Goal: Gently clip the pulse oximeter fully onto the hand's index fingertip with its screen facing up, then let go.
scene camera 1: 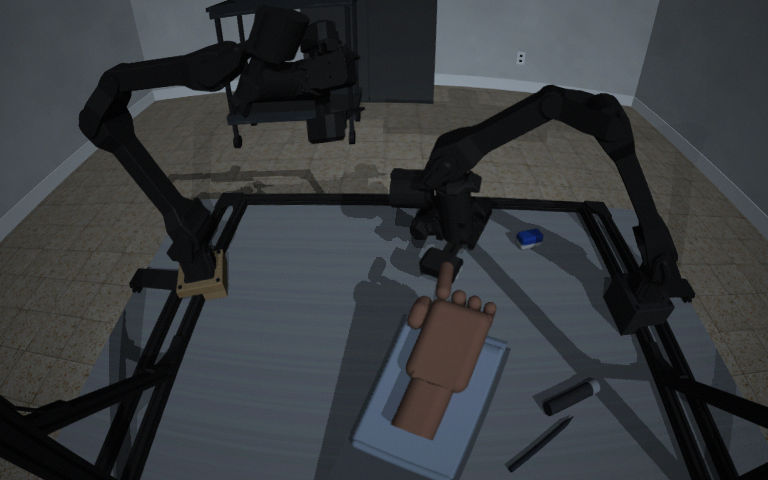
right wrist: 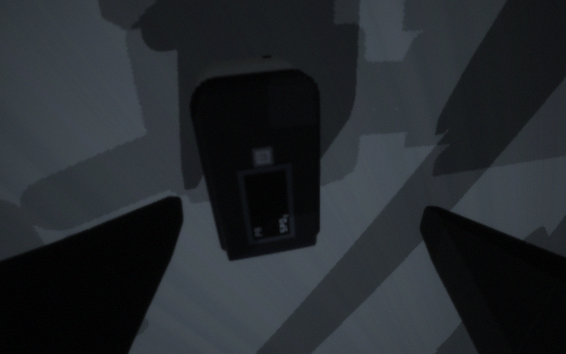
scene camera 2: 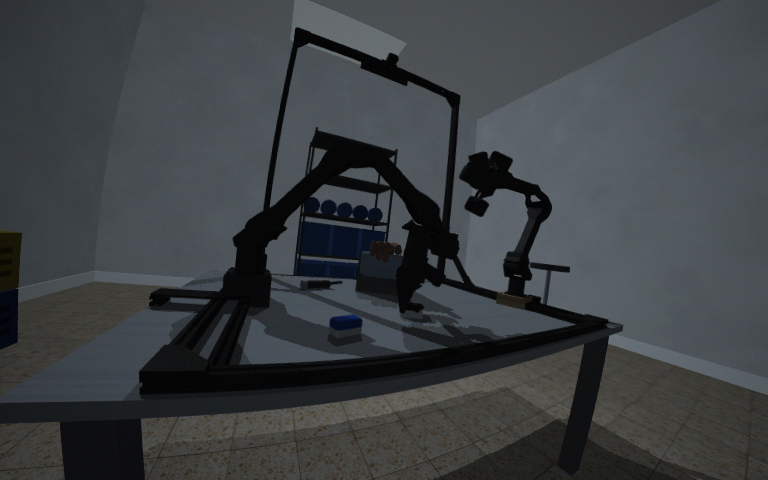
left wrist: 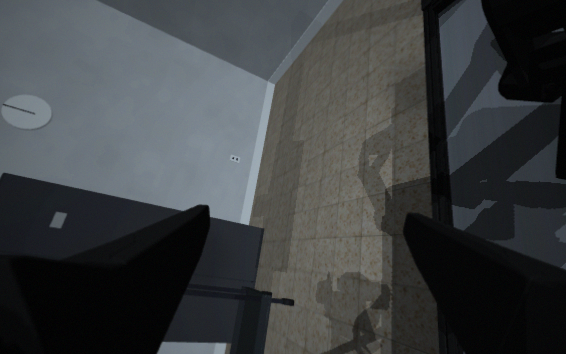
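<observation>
The black pulse oximeter [right wrist: 257, 125] lies on the table with its screen up. In scene camera 1 it is mostly hidden by the right gripper. The brown hand [scene camera 1: 450, 339] [scene camera 2: 385, 249] rests on a pale blue block, its index finger [scene camera 1: 445, 281] pointing to the back, towards the oximeter but apart from it. My right gripper [right wrist: 304, 213] [scene camera 1: 454, 253] [scene camera 2: 412, 300] is open and low over the table; in its wrist view the oximeter shows between the two fingers, nearer the left-hand one. My left gripper [left wrist: 307, 218] is open and empty, raised high beyond the table's back edge.
The pale blue block [scene camera 1: 481, 407] [scene camera 2: 376, 266] stands under the hand. A blue-and-white eraser-like block [scene camera 1: 529, 237] [scene camera 2: 345, 325] lies at the back right in scene camera 1. A dark cylinder [scene camera 1: 569, 397] and a dark pen [scene camera 1: 539, 443] lie right of the hand. Black rails [scene camera 1: 317, 199] edge the table.
</observation>
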